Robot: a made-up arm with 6 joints.
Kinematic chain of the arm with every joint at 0, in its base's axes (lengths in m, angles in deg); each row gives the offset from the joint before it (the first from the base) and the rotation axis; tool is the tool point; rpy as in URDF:
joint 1: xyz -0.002 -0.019 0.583 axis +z
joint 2: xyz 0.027 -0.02 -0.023 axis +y
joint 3: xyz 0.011 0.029 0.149 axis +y
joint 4: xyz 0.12 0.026 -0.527 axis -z
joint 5: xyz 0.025 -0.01 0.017 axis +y
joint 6: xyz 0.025 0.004 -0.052 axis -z
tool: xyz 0.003 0.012 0.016 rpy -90 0 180
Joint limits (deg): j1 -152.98..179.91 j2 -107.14..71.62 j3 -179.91..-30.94 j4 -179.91..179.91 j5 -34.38..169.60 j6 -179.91..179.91
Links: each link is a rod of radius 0.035 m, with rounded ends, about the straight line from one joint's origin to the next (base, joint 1, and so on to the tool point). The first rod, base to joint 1, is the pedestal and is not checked.
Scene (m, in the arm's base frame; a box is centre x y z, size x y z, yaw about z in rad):
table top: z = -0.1
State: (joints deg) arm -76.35 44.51 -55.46 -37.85 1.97 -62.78
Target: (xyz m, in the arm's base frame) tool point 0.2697 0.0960 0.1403
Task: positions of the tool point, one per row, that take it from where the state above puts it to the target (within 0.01 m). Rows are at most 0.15 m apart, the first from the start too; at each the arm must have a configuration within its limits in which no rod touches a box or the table.
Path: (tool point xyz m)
1: 0.2280 -0.3200 0.1480
2: 0.2850 -0.2407 0.1460
3: 0.3173 -0.1524 0.1441
4: 0.3244 -0.0625 0.1426
5: 0.3074 0.0224 0.1413
6: 0.2697 0.0960 0.1403

